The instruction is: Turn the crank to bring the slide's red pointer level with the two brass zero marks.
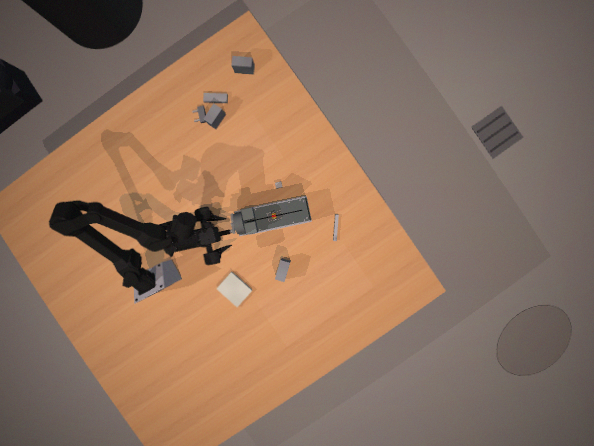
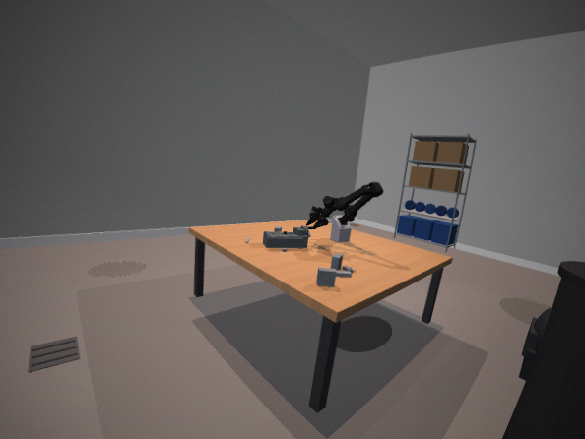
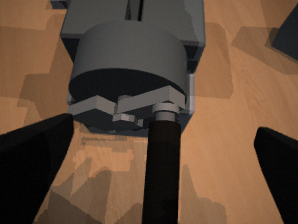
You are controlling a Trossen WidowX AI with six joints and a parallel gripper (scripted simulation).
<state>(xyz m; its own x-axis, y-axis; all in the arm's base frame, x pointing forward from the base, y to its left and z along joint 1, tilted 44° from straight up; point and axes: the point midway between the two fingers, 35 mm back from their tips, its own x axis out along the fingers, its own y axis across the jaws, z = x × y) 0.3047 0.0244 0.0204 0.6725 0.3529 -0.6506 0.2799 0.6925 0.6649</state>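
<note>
My gripper tip is 20 mm past the dark crank handle, 10 mm to the right of it and 10 mm above it. Round my gripper tip: red pointer (160 mm ahead, 20 mm to the right, 30 mm below); then white square plate (100 mm behind, 190 mm to the right, 100 mm below); then small grey cube (230 mm ahead, 70 mm to the left, 110 mm below).
</note>
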